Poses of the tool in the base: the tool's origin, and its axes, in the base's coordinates. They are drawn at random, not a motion.
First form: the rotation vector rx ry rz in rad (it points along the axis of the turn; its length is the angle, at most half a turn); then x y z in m.
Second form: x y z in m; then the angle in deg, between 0 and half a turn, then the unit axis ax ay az. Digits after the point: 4 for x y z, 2 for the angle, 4 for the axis.
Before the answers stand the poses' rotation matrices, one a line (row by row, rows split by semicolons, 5 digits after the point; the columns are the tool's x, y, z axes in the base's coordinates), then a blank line. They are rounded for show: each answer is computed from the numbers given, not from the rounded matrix.
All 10 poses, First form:
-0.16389 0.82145 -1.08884 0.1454 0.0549 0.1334
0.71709 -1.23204 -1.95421 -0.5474 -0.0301 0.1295
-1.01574 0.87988 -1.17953 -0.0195 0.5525 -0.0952
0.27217 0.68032 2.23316 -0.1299 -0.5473 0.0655
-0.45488 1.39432 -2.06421 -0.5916 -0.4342 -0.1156
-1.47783 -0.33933 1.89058 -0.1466 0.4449 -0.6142
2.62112 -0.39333 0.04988 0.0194 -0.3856 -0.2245
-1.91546 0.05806 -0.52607 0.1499 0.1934 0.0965
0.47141 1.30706 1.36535 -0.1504 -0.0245 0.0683
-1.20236 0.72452 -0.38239 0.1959 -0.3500 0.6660
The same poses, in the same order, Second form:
0.20721 0.71989 0.66243; -0.83463 0.48332 -0.26417; -0.51034 -0.49815 0.70100
-0.59623 0.27010 -0.75602; -0.79859 -0.29602 0.52404; -0.08225 0.91620 0.39220
0.17669 0.30436 0.93603; -0.98395 0.07877 0.16012; -0.02500 -0.94929 0.31339
-0.68009 -0.61873 0.39326; 0.73289 -0.56024 0.38600; -0.01851 0.55073 0.83448
-0.76126 0.28657 0.58169; -0.64662 -0.26817 -0.71412; -0.04865 -0.91976 0.38944
-0.10121 -0.36358 -0.92605; 0.66293 -0.71870 0.20972; -0.74181 -0.59268 0.31377
0.95790 -0.28497 -0.03490; -0.26724 -0.84059 -0.47116; 0.10493 0.46065 -0.88136
0.90037 0.20255 0.38510; -0.28165 -0.40331 0.87064; 0.33166 -0.89237 -0.30608
-0.28822 -0.42943 0.85587; 0.87378 0.24768 0.41852; -0.39170 0.86847 0.30384
0.71960 -0.10289 0.68673; -0.62501 0.33492 0.70511; -0.30255 -0.93661 0.17670

0.1454 0.0549 0.1334 78.71 -0.1193 0.5980 -0.7926
-0.5474 -0.0301 0.1295 138.59 0.2965 -0.5093 -0.8079
-0.0195 0.5525 -0.0952 102.45 -0.5681 0.4921 -0.6597
-0.1299 -0.5473 0.0655 134.66 0.1158 0.2895 0.9502
-0.5916 -0.4342 -0.1156 145.08 -0.1796 0.5506 -0.8152
-0.1466 0.4449 -0.6142 138.86 -0.6098 -0.1400 0.7801
0.0194 -0.3856 -0.2245 151.89 0.9888 -0.1484 0.0188
0.1499 0.1934 0.0965 113.86 -0.9639 0.0292 -0.2647
-0.1504 -0.0245 0.0683 111.61 0.2420 0.6710 0.7009
0.1959 -0.3500 0.6660 83.36 -0.8264 0.4980 -0.2628

